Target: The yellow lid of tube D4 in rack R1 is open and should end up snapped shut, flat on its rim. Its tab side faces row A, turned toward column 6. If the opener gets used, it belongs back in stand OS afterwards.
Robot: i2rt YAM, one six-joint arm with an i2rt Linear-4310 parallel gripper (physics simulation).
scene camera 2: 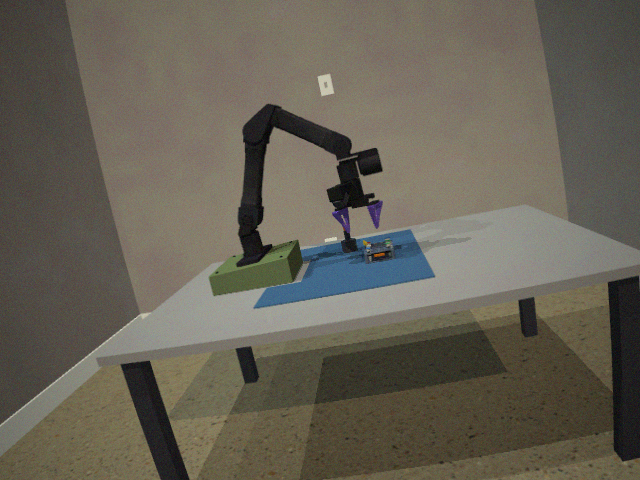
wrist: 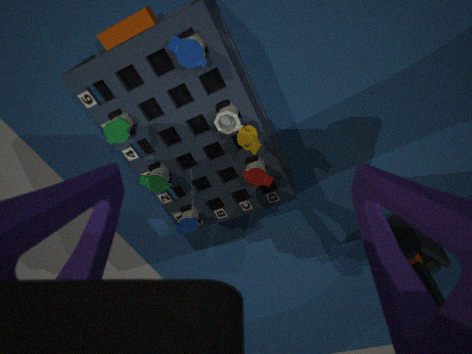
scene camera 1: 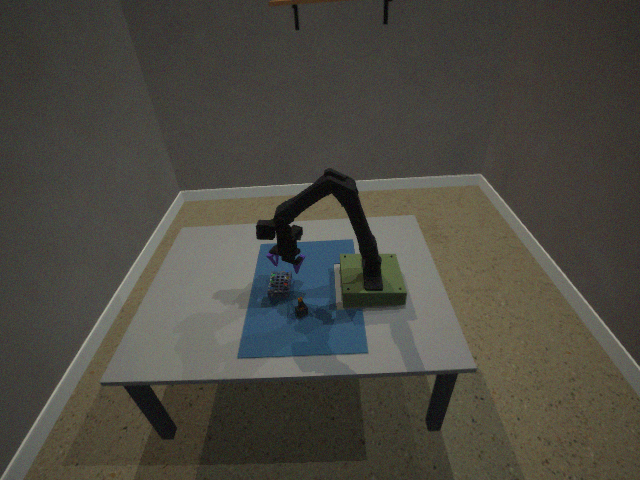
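Seen in the pictures: gripper, fingertip midpoint: [scene camera 2: 362, 230] [wrist: 237, 176] [scene camera 1: 286, 269]; arm's base at its link origin: [scene camera 2: 255, 256] [scene camera 1: 371, 273].
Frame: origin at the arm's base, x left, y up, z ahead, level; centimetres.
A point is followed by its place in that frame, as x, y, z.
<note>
The grey rack R1 [scene camera 1: 279, 292] @[6.4, -3.7, 37.0] [scene camera 2: 379, 253] @[-4.7, -4.7, 38.0] [wrist: 205, 12] @[-6.0, -3.6, 33.8] stands on the blue mat. In the wrist view the open tube D4 [wrist: 227, 121] @[-0.8, -3.1, 35.0] shows a whitish rim. Its yellow lid [wrist: 248, 138] @[-0.3, -1.4, 34.0] [scene camera 2: 366, 242] @[-0.4, -1.6, 34.5] is hinged open beside the rim, on the side toward the red-lidded tube. My gripper [scene camera 1: 285, 262] @[-0.8, 2.2, 34.2] [scene camera 2: 360, 229] @[-0.8, 2.2, 34.2] [wrist: 237, 176] @[-0.8, 2.2, 34.2] is open and empty, above the rack. The opener [scene camera 1: 300, 301] @[15.5, 0.6, 27.4] [scene camera 2: 346, 236] @[14.4, -1.4, 27.2] [wrist: 425, 275] @[14.3, -1.7, 27.0] stands upright in the dark stand OS [scene camera 1: 301, 311] @[16.7, -3.4, 27.3] [scene camera 2: 349, 245] @[13.5, -4.4, 27.7], near the rack; in the wrist view a finger partly hides it.
The rack also holds tubes with blue lids [wrist: 190, 52] @[-4.9, -2.4, 35.0] [wrist: 188, 225] @[4.9, -2.4, 40.5], green lids [wrist: 117, 130] @[-2.9, -2.4, 40.6] [wrist: 155, 183] @[1.0, -2.4, 40.7] and a red lid [wrist: 258, 176] @[2.8, -2.4, 34.7]. An orange block [wrist: 127, 28] @[-6.8, -4.3, 37.8] is at the rack's column 6 end. The green arm base [scene camera 1: 372, 297] @[11.3, -2.2, 0.6] [scene camera 2: 258, 279] @[-12.8, -4.3, 3.3] stands beside the blue mat [scene camera 1: 330, 341] @[28.0, -6.6, 16.4] [scene camera 2: 341, 284] @[-23.8, -6.6, 28.1].
</note>
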